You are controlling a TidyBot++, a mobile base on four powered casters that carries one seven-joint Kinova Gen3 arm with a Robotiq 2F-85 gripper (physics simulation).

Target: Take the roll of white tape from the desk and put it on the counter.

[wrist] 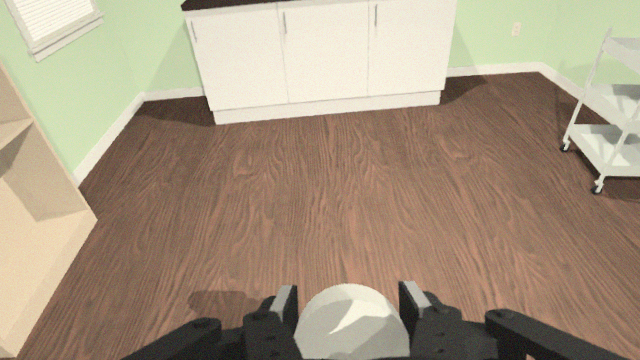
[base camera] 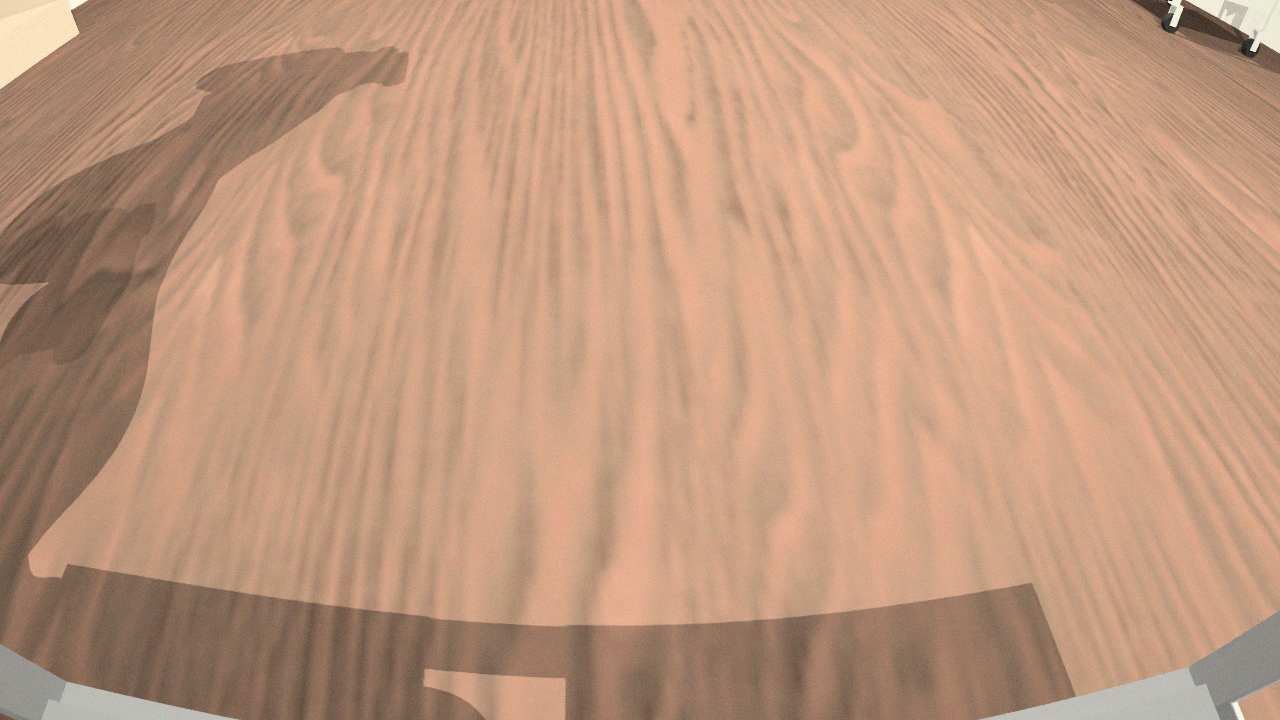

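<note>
The roll of white tape is at the bottom middle of the wrist view, between the two black fingers. My gripper is shut on it and holds it above the wooden floor. The lower part of the roll is cut off by the view's edge. The counter, a row of white cabinets with a dark top, stands against the green wall at the back, apart from the gripper. A thin front strip of its top shows. The desk does not show in either view.
A white wheeled cart stands at the right; its wheels show at the base camera view's upper right. A light wooden shelf unit stands at the left. A window is on the left wall. The arm's shadow lies on the floor.
</note>
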